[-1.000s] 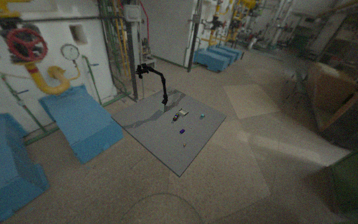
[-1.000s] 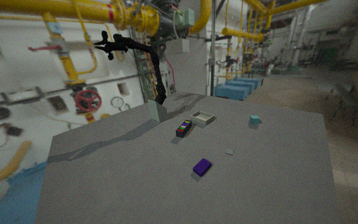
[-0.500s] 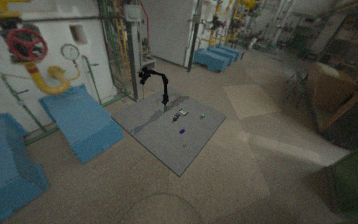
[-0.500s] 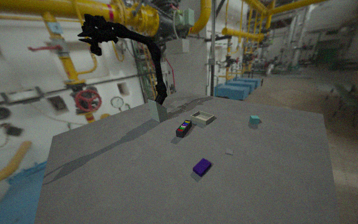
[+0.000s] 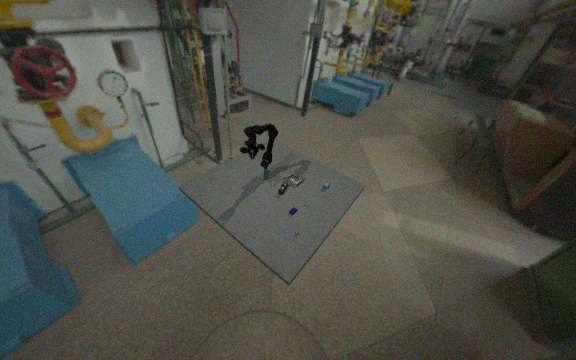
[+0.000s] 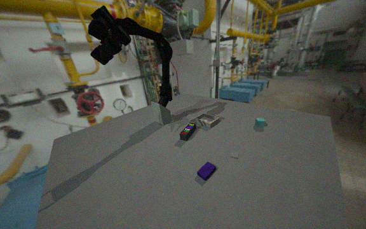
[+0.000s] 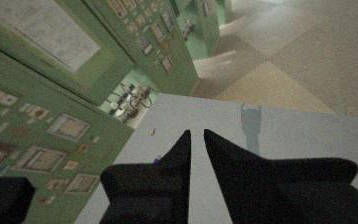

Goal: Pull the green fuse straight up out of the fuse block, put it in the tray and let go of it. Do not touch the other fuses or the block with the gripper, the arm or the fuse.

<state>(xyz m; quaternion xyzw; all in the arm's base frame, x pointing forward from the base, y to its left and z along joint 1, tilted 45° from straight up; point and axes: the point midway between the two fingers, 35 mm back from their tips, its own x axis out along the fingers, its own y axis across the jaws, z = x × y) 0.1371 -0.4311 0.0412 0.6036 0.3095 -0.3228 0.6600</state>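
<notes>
Right now my gripper tip is 41 cm above the green fuse, 26 cm to the right of it and 12 cm short of it. Also, from my gripper tip: tray 46 cm to the left, 43 cm below, 11 cm ahead; white fuse 41 cm below, 27 cm to the left, 11 cm ahead; red fuse 41 cm below, 24 cm to the left, 12 cm ahead.
</notes>
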